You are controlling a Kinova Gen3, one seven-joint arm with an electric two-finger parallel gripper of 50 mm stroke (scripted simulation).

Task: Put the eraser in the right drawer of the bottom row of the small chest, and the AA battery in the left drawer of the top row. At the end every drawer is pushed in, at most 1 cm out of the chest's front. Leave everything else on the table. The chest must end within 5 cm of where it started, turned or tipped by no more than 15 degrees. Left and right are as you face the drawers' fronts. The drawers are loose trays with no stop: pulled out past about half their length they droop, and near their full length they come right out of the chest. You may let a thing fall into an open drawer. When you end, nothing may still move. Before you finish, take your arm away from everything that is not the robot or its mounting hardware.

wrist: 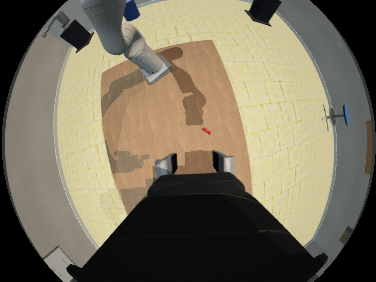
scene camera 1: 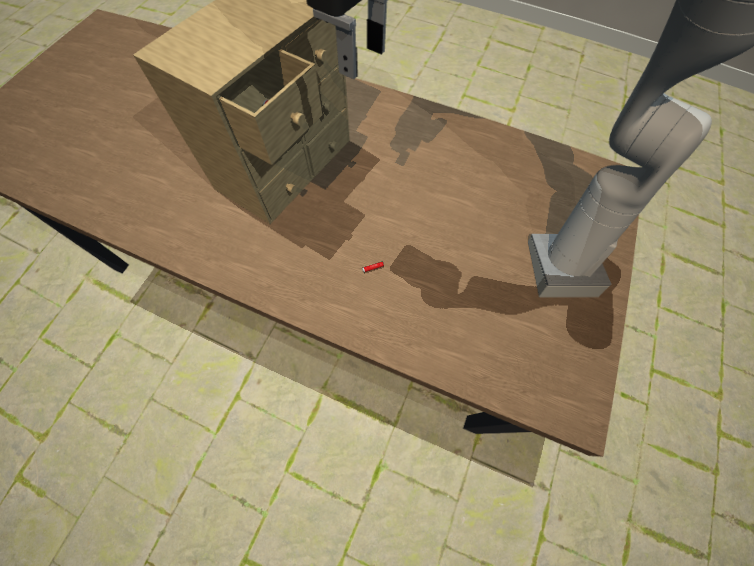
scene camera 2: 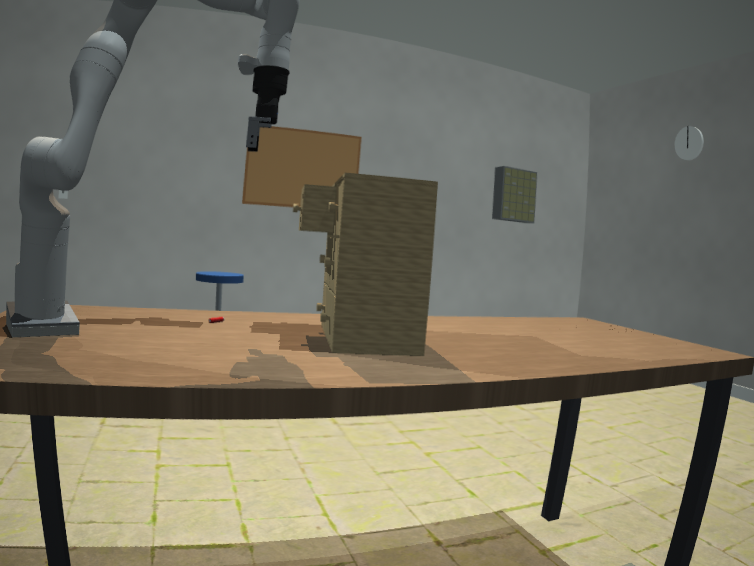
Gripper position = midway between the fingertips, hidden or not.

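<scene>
A drawer point(scene camera 2: 315, 216) is visible to me, and so is a drawer point(scene camera 1: 260, 171). As for myself, I can see my gripper point(scene camera 1: 362, 62), and that same gripper also appears in the wrist view point(wrist: 194, 159) as well as in scene camera 2 point(scene camera 2: 251, 149).
</scene>
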